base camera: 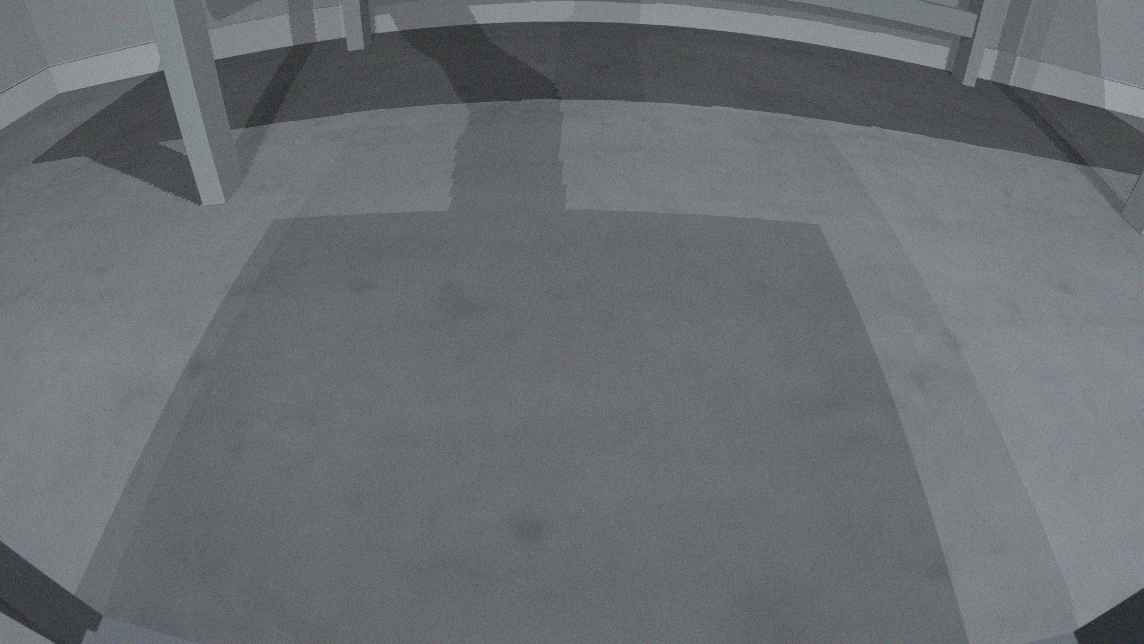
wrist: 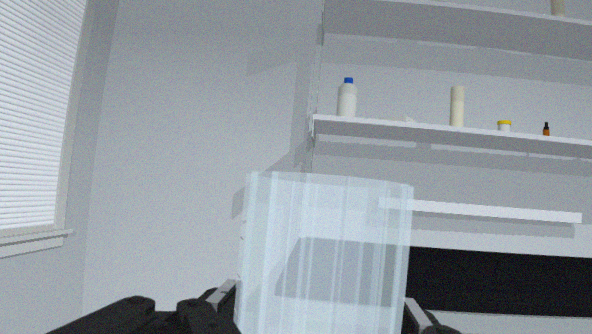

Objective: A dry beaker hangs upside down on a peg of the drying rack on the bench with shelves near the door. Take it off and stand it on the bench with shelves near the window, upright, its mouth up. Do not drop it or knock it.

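Places are measured from the arm's base along level axes (x ahead, y left, z up), in centimetres.
Pixels of known places: gripper, between the fingertips: [wrist: 317, 310].
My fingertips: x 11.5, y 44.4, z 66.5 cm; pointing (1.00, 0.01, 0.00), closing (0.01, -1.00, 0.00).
For each thing: its top centre in the pictures, then the offset to it from my fingertips. "pt": a spot on its surface instead. Level surfaces: height alone.
- clear glass beaker, centre of its top: [wrist: 329, 178] dx -0.9, dy +0.0, dz +6.0 cm
- bench with a black top, height of its surface: dz -14.7 cm
- window with blinds, a spot on its surface: [wrist: 35, 115] pt dx +97.0, dy +116.4, dz +23.7 cm
- long lower shelf, height of its surface: dz +29.1 cm
- blue-capped bottle, a spot on its surface: [wrist: 347, 100] pt dx +111.1, dy -4.0, dz +39.2 cm
- tall cream bottle, a spot on its surface: [wrist: 457, 106] pt dx +112.2, dy -45.3, dz +40.7 cm
- yellow-lidded jar, a spot on its surface: [wrist: 504, 126] pt dx +111.5, dy -63.4, dz +34.7 cm
- small orange bottle, a spot on its surface: [wrist: 546, 130] pt dx +119.3, dy -85.2, dz +36.5 cm
- bench leg, a spot on its surface: [base camera: 192, 104] pt dx +58.5, dy +3.2, dz -91.5 cm
A clear glass beaker [wrist: 325, 250] stands large in the lower middle of the wrist view, its sides roughly vertical. Its lower end is cut off, and I cannot tell which end is the mouth. My gripper [wrist: 317, 310] is shut on the beaker, one finger on each side. Behind and to the right is a bench with a black top [wrist: 500, 280] and shelves above it. A window with blinds [wrist: 35, 115] shows at the left. The drying rack does not show in either view. The base camera view shows neither gripper nor beaker.
The long lower shelf [wrist: 450, 135] carries a blue-capped bottle [wrist: 347, 100], a tall cream bottle [wrist: 457, 106], a yellow-lidded jar [wrist: 504, 126] and a small orange bottle [wrist: 546, 130]. In the base view, a bench leg [base camera: 192, 104] stands front left, and a rail [base camera: 880, 14] crosses farther back.
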